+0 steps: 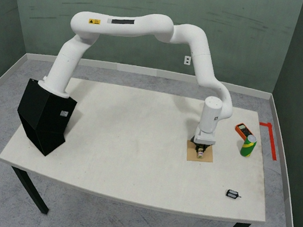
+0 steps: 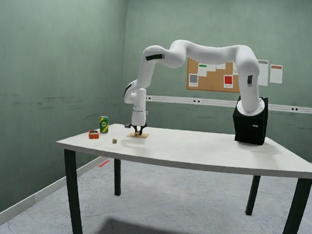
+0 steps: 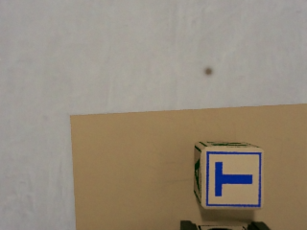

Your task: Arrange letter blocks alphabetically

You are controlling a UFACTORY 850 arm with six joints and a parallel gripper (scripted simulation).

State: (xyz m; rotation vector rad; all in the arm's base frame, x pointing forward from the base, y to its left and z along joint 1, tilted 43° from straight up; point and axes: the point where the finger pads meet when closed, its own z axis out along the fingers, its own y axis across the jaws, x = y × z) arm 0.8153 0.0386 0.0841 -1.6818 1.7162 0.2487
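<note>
Now: the tan mat 20 mm below my hand. Also, from my hand: yellow can (260 mm ahead, 60 mm to the left, 40 mm above); orange multimeter (250 mm ahead, 200 mm to the left, 10 mm below); small black object (240 mm to the right, 210 mm ahead, 10 mm below).
</note>
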